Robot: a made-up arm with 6 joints. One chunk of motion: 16 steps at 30 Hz.
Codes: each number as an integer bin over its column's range. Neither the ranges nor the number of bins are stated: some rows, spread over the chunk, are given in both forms.
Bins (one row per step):
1: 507 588 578 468 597 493
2: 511 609 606 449 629 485
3: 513 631 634 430 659 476
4: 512 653 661 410 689 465
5: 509 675 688 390 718 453
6: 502 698 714 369 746 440
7: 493 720 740 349 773 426
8: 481 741 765 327 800 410
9: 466 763 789 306 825 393
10: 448 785 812 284 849 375
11: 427 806 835 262 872 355
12: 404 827 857 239 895 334
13: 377 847 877 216 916 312
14: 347 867 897 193 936 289
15: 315 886 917 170 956 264
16: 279 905 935 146 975 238
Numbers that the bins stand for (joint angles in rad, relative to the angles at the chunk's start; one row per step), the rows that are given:
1: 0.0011 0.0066 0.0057 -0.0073 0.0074 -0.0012
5: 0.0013 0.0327 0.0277 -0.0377 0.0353 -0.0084
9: -0.0047 0.0591 0.0480 -0.0705 0.0599 -0.0192
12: -0.0134 0.0783 0.0616 -0.0967 0.0761 -0.0298
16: -0.0309 0.1018 0.0772 -0.1330 0.0945 -0.0471
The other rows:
2: 0.0016 0.0129 0.0113 -0.0147 0.0148 -0.0026
3: 0.0019 0.0195 0.0169 -0.0221 0.0217 -0.0042
4: 0.0018 0.0261 0.0223 -0.0299 0.0286 -0.0062
6: 0.0004 0.0396 0.0329 -0.0459 0.0418 -0.0107
7: -0.0009 0.0462 0.0381 -0.0538 0.0480 -0.0132
8: -0.0026 0.0525 0.0432 -0.0623 0.0542 -0.0161
10: -0.0072 0.0657 0.0526 -0.0791 0.0655 -0.0224
11: -0.0102 0.0720 0.0572 -0.0877 0.0708 -0.0260
13: -0.0172 0.0844 0.0656 -0.1057 0.0809 -0.0338
14: -0.0214 0.0904 0.0696 -0.1147 0.0855 -0.0379
15: -0.0259 0.0961 0.0736 -0.1236 0.0901 -0.0424

